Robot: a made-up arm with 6 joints.
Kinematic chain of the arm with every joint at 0, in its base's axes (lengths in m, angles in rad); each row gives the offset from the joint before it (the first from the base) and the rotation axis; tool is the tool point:
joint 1: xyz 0 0 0.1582 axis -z
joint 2: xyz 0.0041 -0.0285 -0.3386 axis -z
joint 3: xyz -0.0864 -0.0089 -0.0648 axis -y
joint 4: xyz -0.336 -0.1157 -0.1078 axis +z
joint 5: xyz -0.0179 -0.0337 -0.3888 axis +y
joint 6: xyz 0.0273 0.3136 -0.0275 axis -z
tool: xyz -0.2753 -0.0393 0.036
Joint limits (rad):
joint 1: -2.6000..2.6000
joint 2: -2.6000..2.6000
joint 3: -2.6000..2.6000
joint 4: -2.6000..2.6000
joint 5: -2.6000..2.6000
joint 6: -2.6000..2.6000
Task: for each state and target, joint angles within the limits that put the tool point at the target. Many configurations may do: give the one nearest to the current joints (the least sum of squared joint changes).
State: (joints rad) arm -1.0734 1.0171 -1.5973 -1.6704 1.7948 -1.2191
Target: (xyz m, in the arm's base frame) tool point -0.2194 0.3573 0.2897
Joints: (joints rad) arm -0.4443 1.6892 -2.0163 -1.6347 1.8609 -1.5090
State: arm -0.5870 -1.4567 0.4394 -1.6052 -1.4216 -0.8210
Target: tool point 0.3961 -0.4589 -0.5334
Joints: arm -0.6154 -1.4825 -0.3960 -1.6041 -1.4225 -1.4899
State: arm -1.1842 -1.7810 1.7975 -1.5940 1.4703 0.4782
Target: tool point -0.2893 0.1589 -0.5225
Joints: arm -1.5817 -2.1914 1.4106 -2.1548 2.0594 -0.1916
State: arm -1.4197 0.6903 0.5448 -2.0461 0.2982 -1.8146
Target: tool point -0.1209 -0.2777 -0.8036
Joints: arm -1.3992 0.7283 0.2467 -2.0461 0.2513 -1.3821
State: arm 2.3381 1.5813 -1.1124 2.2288 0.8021 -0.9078
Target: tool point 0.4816 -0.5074 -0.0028
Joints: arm 2.4116 1.6665 -1.3469 2.2974 0.8804 -1.6825
